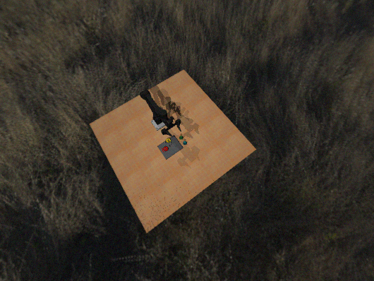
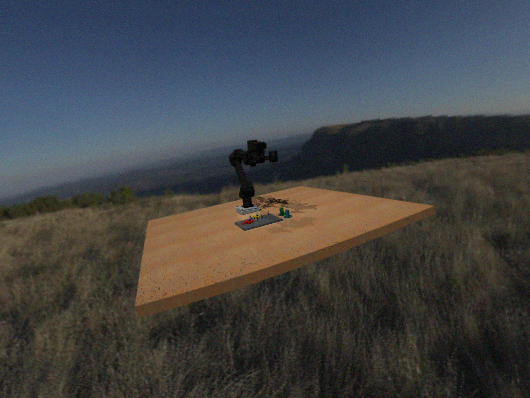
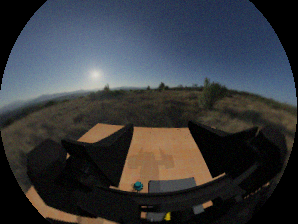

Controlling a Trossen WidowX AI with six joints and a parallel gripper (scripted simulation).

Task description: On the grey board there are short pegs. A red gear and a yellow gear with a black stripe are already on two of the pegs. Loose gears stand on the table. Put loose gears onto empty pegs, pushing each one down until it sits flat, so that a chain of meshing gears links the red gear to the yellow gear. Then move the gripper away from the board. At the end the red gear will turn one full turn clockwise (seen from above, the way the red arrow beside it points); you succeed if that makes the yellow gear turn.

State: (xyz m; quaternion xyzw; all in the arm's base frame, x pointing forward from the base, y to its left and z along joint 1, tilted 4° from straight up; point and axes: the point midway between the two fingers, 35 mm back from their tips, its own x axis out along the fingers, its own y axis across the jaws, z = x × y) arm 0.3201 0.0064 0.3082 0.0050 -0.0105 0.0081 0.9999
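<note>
Now: the teal gear 31 cm below my gripper tip, 6 cm to the left of it and 1 cm ahead of it. From my gripper tip the other things lie so: green gear: 31 cm below, 6 cm to the left, 6 cm behind; then yellow gear: 31 cm below, 12 cm behind, 7 cm to the right; then red gear: 31 cm below, 14 cm to the right, 6 cm behind.
</note>
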